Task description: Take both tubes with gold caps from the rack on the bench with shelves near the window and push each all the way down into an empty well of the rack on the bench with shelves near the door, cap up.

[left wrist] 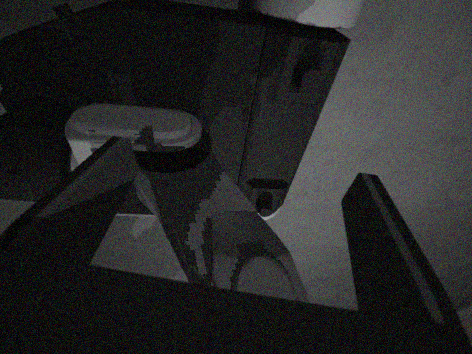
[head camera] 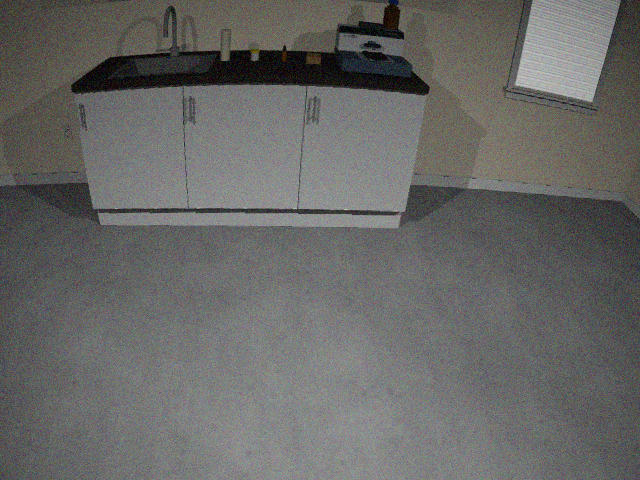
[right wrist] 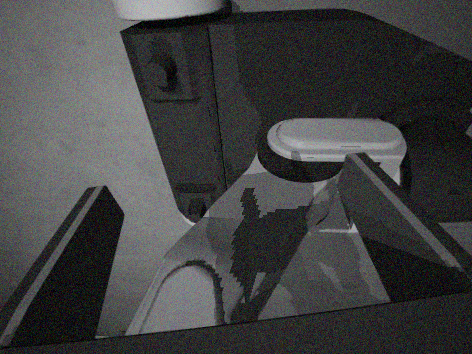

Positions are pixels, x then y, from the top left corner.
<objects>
A white cabinet (head camera: 181, 138) is 2.30 m from the lens. A window (head camera: 562, 61) is 3.37 m from the lens. The marked spots on the white cabinet and the window are 2.58 m apart.
</objects>
